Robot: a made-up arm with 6 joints. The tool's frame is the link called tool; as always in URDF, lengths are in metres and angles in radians. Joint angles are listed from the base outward.
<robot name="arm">
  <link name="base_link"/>
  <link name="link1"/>
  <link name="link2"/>
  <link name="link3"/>
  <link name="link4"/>
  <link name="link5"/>
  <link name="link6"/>
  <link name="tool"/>
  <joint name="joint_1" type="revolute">
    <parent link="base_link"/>
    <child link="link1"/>
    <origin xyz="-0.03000 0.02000 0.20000"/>
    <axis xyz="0 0 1"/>
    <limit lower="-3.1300" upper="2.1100"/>
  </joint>
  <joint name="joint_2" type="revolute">
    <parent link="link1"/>
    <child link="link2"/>
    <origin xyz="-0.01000 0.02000 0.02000"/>
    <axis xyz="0 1 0"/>
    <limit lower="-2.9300" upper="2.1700"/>
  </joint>
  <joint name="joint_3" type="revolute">
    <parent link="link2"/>
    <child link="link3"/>
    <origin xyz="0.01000 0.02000 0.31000"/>
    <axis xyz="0 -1 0"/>
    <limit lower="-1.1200" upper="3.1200"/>
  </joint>
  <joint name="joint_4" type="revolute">
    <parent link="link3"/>
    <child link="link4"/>
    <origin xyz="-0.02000 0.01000 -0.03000"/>
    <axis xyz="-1 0 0"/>
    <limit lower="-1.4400" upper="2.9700"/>
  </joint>
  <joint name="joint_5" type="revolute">
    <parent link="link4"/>
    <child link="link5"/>
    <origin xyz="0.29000 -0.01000 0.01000"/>
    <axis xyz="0 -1 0"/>
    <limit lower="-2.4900" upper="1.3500"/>
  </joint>
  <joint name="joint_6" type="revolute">
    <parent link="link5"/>
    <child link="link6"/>
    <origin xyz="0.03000 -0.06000 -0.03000"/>
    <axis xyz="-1 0 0"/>
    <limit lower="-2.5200" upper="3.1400"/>
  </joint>
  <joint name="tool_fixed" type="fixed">
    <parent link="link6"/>
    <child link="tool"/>
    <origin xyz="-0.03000 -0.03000 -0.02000" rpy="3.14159 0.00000 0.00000"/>
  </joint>
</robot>
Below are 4 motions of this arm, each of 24 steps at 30 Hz.
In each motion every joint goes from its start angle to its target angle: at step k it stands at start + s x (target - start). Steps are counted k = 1, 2, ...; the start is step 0. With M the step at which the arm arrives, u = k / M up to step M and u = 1 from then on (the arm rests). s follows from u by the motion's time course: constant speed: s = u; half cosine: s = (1 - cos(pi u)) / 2; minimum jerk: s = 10 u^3 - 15 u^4 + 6 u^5.
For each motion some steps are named. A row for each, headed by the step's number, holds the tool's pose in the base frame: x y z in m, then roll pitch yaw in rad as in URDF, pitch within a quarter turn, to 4 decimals.
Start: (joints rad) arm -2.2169 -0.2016 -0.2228 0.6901 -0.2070 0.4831
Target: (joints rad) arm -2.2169 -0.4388 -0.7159 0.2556 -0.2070 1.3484
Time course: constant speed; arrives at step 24
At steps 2, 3, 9, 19, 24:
2: -0.1851 -0.1083 0.5316 1.9165 0.2060 -2.3450
3: -0.1836 -0.1060 0.5275 1.8975 0.2189 -2.3423
9: -0.1733 -0.0923 0.5016 1.7846 0.2951 -2.3252
19: -0.1518 -0.0681 0.4550 1.6031 0.4177 -2.2933
24: -0.1391 -0.0553 0.4304 1.5159 0.4769 -2.2754

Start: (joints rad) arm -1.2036 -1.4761 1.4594 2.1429 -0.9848 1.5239
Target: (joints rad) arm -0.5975 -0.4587 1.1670 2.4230 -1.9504 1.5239
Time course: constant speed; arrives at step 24
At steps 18, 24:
18: -0.1898 0.3346 0.7003 1.9090 0.3988 -3.0235
24: -0.1043 0.2225 0.7698 1.6573 0.4207 -3.0051

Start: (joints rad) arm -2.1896 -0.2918 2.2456 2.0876 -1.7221 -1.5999
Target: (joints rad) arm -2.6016 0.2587 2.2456 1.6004 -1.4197 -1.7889
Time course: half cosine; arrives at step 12
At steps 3, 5, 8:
3: 0.1830 0.1477 0.6539 -0.6470 0.4108 2.2557
5: 0.1517 0.0962 0.6759 -0.7312 0.2590 2.1497
8: 0.0770 0.0221 0.7013 -0.8532 0.0149 2.0454

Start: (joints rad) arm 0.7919 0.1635 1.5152 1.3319 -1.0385 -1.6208
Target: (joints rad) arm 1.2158 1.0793 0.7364 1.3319 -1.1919 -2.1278
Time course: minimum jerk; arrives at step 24
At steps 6, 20, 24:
6: 0.0570 0.1474 0.7244 -1.8833 -0.3863 -0.3126
20: 0.1129 0.4832 0.3074 -2.7864 0.3207 -0.0497
24: 0.1058 0.4864 0.2850 -2.8308 0.3378 -0.0598

